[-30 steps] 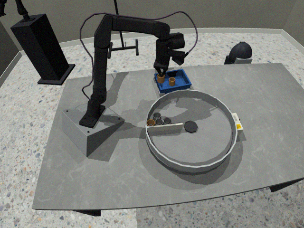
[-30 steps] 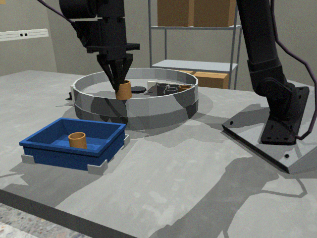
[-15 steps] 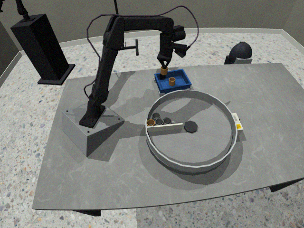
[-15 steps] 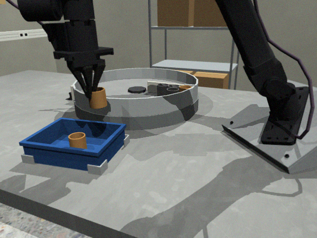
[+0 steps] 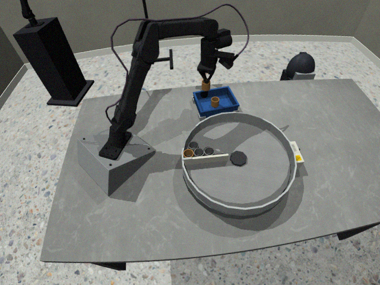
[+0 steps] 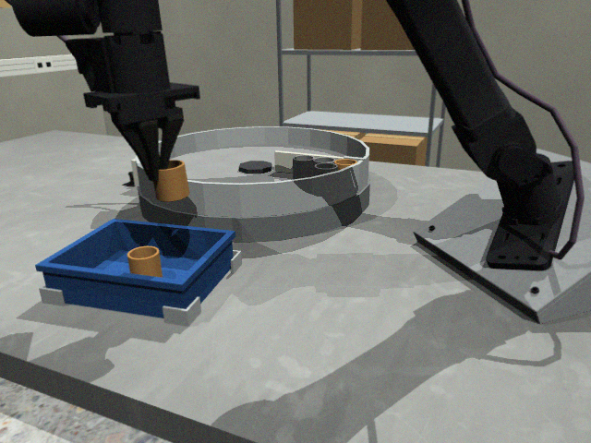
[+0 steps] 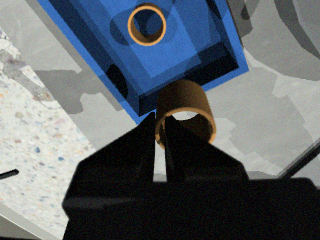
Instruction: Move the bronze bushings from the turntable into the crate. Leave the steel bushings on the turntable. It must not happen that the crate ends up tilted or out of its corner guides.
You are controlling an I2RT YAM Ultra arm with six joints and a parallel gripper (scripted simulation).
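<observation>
Now: hand 40 mm short of the blue crate and 130 mm above it. Also, from my hand: turntable: 160 mm ahead, 330 mm to the right, 100 mm below.
</observation>
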